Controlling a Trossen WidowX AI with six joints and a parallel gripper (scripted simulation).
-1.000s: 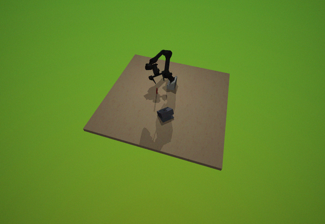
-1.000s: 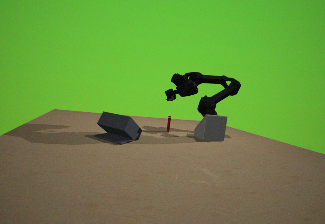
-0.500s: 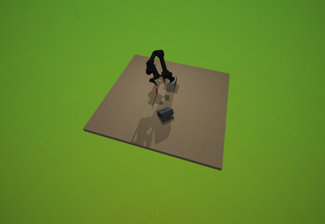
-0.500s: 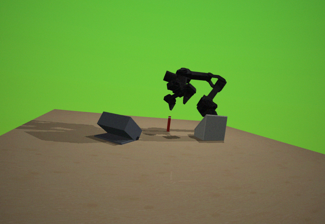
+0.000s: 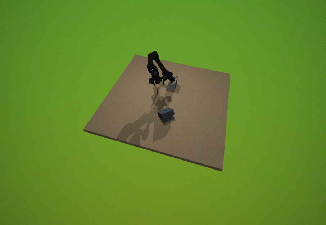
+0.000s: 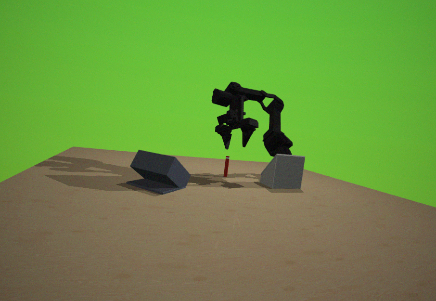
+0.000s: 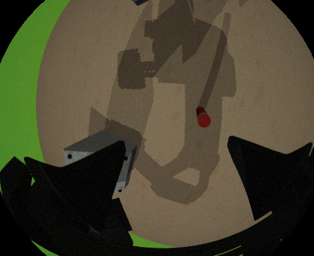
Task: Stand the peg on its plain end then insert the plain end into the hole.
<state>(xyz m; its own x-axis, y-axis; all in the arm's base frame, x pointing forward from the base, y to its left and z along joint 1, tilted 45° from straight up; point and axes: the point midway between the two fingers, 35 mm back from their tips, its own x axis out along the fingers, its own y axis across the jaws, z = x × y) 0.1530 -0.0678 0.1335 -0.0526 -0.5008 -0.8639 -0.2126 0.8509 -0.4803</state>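
The red peg is 2 cm ahead of my gripper tip, 2 cm to the right of it and 6 cm below it. From my gripper tip the other things lie so: flat base plate: 32 cm ahead, 13 cm to the left, 11 cm below; then panel: 31 cm ahead, 12 cm to the left, 7 cm below.
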